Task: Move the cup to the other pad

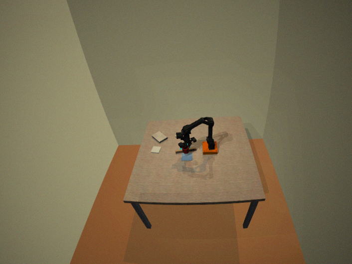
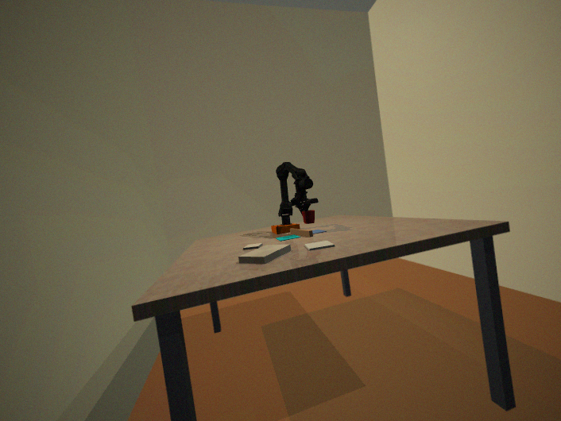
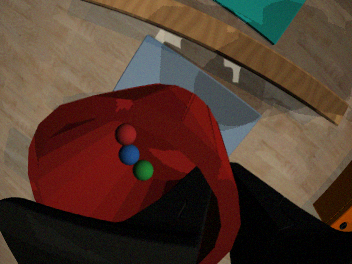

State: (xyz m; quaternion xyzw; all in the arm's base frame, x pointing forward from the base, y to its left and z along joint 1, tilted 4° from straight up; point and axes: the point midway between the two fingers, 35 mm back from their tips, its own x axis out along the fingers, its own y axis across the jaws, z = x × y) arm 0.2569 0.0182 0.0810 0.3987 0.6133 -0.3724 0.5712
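The cyan pad lies 3 cm ahead of my gripper tip, 14 cm to the right of it and 10 cm below it. Round my gripper tip: low wooden bar (3 cm ahead, 5 cm to the right, 9 cm below); red cup (3 cm ahead, 1 cm to the left); blue pad (2 cm ahead, 3 cm to the left, 10 cm below).
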